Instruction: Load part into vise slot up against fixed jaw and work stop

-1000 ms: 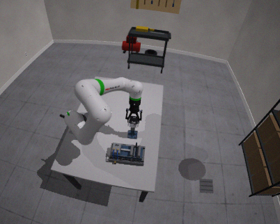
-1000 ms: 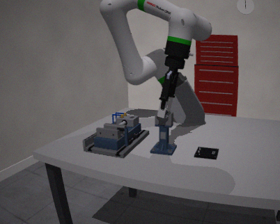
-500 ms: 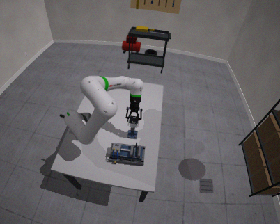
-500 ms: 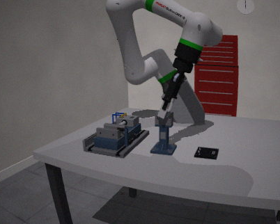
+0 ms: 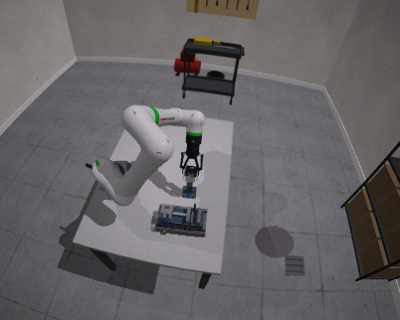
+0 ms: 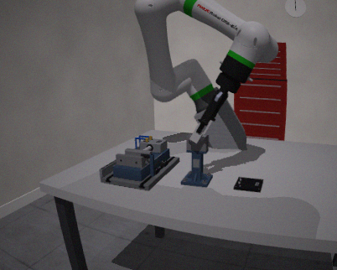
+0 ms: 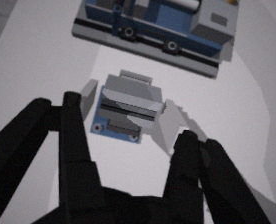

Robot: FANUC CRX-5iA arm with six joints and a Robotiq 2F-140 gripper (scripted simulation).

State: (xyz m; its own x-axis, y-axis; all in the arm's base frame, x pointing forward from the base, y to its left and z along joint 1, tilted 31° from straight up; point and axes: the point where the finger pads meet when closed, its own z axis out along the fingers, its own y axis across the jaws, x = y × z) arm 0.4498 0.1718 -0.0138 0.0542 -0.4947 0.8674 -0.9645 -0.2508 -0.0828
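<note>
The part is 2 cm below my hand and 1 cm to the right of it. Also, from my hand: air cylinder rod 23 cm to the right, 10 cm below; blue work stop 15 cm to the right, 12 cm below, 7 cm ahead; black infeed plate 17 cm to the left, 17 cm below, 3 cm behind.
</note>
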